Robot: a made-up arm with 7 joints.
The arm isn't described. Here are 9 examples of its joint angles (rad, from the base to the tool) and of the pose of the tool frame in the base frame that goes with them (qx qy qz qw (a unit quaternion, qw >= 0); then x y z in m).
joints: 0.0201 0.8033 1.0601 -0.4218 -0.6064 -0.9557 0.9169
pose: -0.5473 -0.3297 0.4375 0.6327 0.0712 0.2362 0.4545
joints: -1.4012 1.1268 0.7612 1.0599 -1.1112 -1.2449 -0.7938
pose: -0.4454 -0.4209 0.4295 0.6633 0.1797 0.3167 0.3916
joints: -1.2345 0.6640 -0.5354 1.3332 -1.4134 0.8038 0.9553
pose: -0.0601 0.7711 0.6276 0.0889 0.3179 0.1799 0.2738
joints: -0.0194 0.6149 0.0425 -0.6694 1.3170 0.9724 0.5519
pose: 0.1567 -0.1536 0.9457 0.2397 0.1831 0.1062 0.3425
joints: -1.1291 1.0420 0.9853 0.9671 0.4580 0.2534 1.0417
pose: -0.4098 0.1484 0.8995 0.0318 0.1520 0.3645 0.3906
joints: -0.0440 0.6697 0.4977 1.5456 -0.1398 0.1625 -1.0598
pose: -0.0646 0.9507 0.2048 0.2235 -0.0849 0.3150 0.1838
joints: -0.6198 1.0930 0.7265 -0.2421 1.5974 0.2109 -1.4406
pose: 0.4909 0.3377 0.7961 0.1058 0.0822 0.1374 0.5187
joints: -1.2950 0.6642 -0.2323 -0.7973 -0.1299 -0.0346 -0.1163
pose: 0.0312 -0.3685 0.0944 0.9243 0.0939 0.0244 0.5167
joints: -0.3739 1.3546 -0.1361 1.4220 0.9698 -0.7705 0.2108
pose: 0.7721 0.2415 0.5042 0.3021 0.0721 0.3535 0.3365
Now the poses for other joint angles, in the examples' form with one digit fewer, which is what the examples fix.
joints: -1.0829 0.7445 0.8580 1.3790 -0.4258 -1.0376 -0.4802
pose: -0.354 0.103 0.544 0.754 0.181 0.270 0.217
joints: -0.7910 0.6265 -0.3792 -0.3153 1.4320 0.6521 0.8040
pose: -0.040 -0.444 0.801 0.399 0.243 0.011 0.405
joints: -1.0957 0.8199 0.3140 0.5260 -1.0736 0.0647 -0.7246
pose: -0.169 0.239 0.053 0.955 0.227 0.255 0.407
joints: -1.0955 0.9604 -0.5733 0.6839 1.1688 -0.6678 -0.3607
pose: 0.846 -0.148 0.292 0.420 0.279 0.148 0.386
